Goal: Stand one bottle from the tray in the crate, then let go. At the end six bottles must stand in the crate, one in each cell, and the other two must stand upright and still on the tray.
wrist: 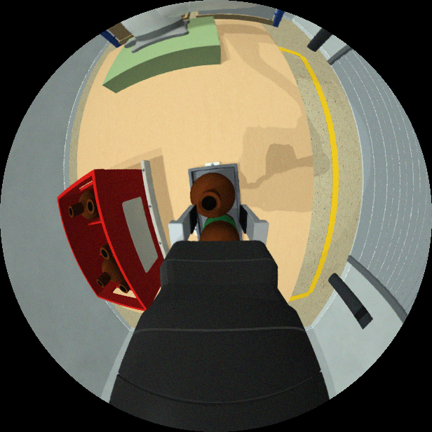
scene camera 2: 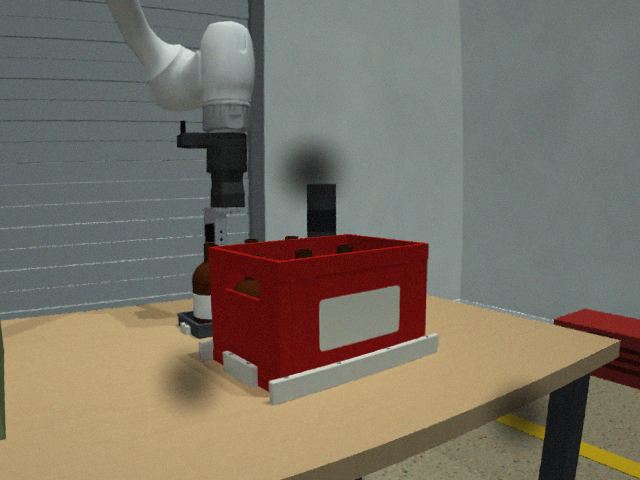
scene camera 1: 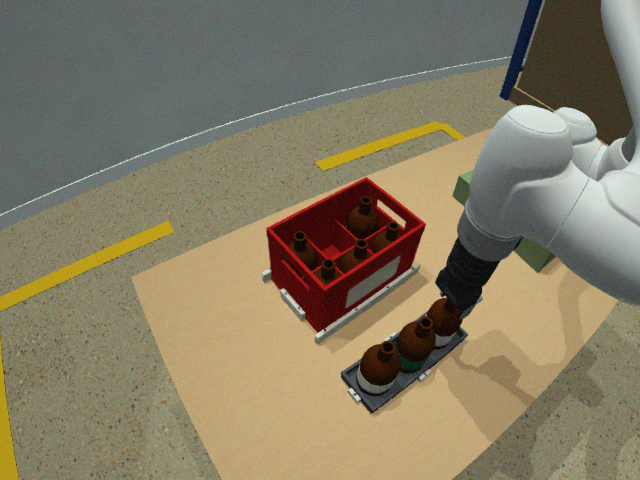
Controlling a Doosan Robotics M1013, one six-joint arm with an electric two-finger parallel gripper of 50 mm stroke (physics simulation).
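Places are measured from the arm's base along level axes (x ahead, y left, z up), in millimetres.
Pixels of known places: gripper, fingertip midpoint: (scene camera 2: 215, 243) (scene camera 1: 454, 304).
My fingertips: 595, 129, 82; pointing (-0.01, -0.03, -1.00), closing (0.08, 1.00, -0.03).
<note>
Ahead of a thing's pixels: the offset from my fingertips to its top centre, as dx, dy, dz. Level surfaces: height alone.
The red crate @[+57, -256, +17] (scene camera 1: 336, 299) (scene camera 2: 356, 273) (wrist: 115, 190) holds several brown bottles; its middle cell in the row away from the tray looks empty. The dark tray @[+72, -7, -132] (scene camera 1: 369, 400) (scene camera 2: 200, 329) (wrist: 232, 172) bears three upright bottles: a white-labelled one @[+160, -8, +2] (scene camera 1: 379, 367) at one end, a green-labelled one @[+73, -4, +2] (scene camera 1: 415, 347) (wrist: 219, 233) in the middle, and a white-labelled one @[-13, -9, +2] (scene camera 1: 443, 322) (scene camera 2: 201, 284) (wrist: 212, 192) at the arm's end. My gripper (scene camera 1: 460, 305) (scene camera 2: 212, 238) (wrist: 217, 213) is open and empty, low over the tray near the end bottle's neck, its fingers apart across the tray's width.
White guide strips (scene camera 1: 368, 304) (scene camera 2: 356, 365) stand along the crate's base. A green block (scene camera 1: 535, 254) (wrist: 175, 55) lies on the table @[dz -158] (scene camera 1: 248, 382) (scene camera 2: 103, 403) (wrist: 135, 120) toward the arm's base. The crate's high walls stand beside the tray.
</note>
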